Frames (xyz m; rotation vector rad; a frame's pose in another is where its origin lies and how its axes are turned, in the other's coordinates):
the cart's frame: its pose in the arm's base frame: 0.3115 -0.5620 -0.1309 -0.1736 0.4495 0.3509
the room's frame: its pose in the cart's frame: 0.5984 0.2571 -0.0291 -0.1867 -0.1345 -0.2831
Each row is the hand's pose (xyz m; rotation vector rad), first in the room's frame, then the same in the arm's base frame.
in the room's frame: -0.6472 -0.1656 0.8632 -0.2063 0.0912 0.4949
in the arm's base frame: 0.3057 -0.0181 0.5547 -0.5315 0.4262 0.6239
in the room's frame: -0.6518 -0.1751 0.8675 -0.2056 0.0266 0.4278
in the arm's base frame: 0.3038 -0.0255 0.5631 -0.5365 0.3496 0.5694
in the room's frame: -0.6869 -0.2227 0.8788 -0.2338 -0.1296 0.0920
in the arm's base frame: 0.2806 -0.0673 0.5997 -0.5990 0.1292 0.2704
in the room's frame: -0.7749 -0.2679 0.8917 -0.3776 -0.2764 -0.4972
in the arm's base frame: 0.2065 -0.1101 0.6510 -0.7904 -0.1473 -0.2664
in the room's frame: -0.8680 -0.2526 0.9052 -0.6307 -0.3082 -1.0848
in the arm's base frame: 0.1175 -0.0975 0.6826 -1.0717 -0.3353 -0.8184
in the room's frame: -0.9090 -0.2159 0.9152 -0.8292 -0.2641 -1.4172
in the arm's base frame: 0.0741 -0.0628 0.6894 -1.2776 -0.3955 -1.1444
